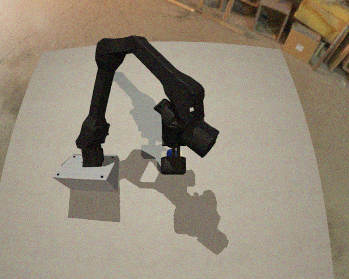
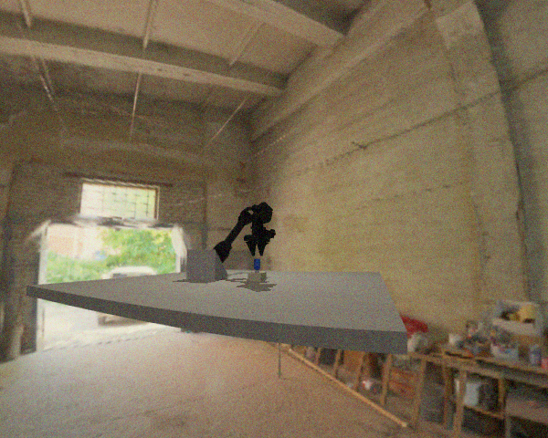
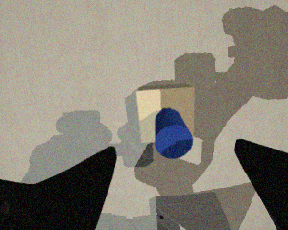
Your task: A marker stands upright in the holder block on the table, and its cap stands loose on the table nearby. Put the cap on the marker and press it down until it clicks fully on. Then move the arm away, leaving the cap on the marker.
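My gripper tip is 4 cm above the blue cap. From my gripper tip the other things lie so: holder block: 10 cm below.
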